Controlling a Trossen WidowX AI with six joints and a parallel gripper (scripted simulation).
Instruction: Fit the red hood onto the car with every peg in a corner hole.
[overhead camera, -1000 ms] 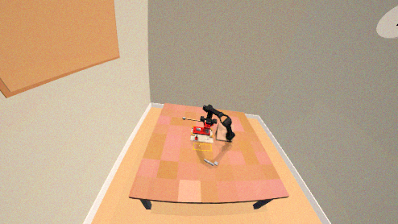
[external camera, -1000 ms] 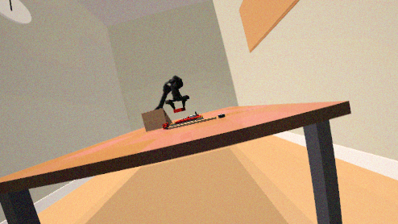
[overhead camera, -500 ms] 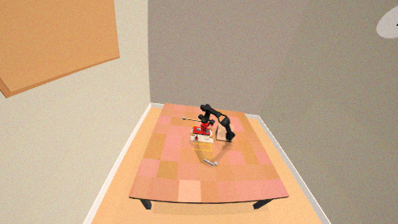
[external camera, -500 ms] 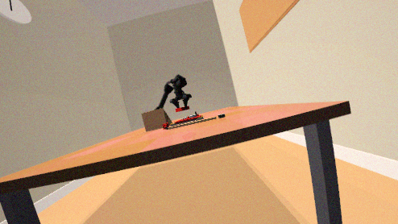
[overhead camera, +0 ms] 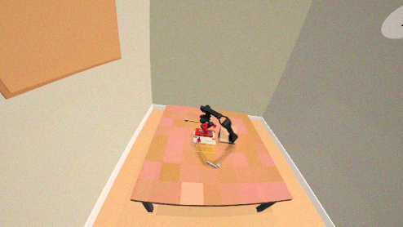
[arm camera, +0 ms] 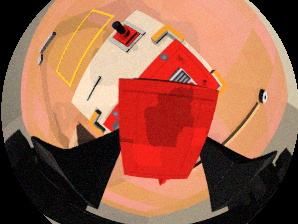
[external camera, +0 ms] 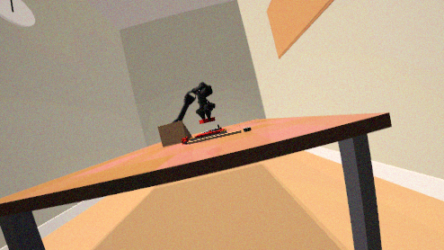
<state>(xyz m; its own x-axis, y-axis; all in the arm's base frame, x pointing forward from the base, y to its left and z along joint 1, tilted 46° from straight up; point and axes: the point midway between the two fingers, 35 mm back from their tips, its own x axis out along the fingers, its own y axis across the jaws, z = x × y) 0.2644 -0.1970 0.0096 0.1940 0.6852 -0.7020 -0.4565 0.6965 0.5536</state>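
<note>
Right now my gripper tip is 80 mm above the engine and 40 mm short of it. The rest, counted from my gripper tip: pale jig 100 mm below, 30 mm to the left, 10 mm ahead; then red hood 10 mm above; then grey bolt-like part 420 mm to the left, 100 mm below.
</note>
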